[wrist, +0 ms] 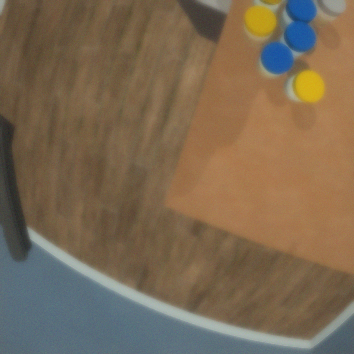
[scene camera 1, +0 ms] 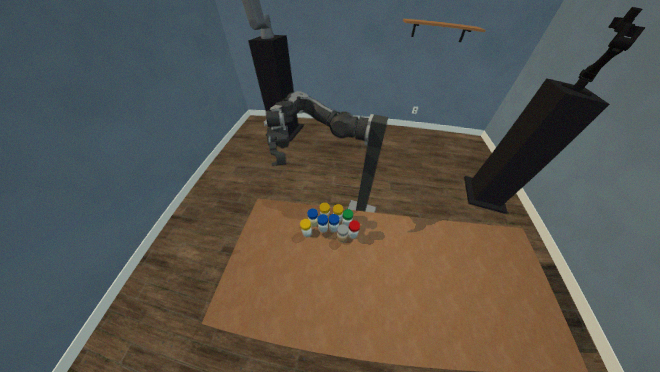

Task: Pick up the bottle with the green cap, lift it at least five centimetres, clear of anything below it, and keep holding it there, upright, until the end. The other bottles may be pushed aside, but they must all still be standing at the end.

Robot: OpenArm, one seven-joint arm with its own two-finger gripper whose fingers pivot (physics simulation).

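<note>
The bottle with the green cap (scene camera 1: 347, 216) stands upright on the table top, at the back right of a tight cluster, behind the red-capped bottle (scene camera 1: 354, 228) and right of a yellow-capped one (scene camera 1: 338, 211). It does not show in the wrist view. My gripper (scene camera 1: 278, 161) is open and empty in the air, well up and to the left of the cluster in the scene view. In the wrist view one finger shows at the left edge.
Blue-capped bottles (scene camera 1: 323, 223) (wrist: 277, 58), a grey-capped bottle (scene camera 1: 342, 232) (wrist: 332, 4) and a front-left yellow-capped bottle (scene camera 1: 306, 227) (wrist: 308, 86) stand close by on the brown table top (scene camera 1: 400, 290) (wrist: 260, 190). The arm's post (scene camera 1: 371, 165) rises at the back edge, near the green-capped bottle.
</note>
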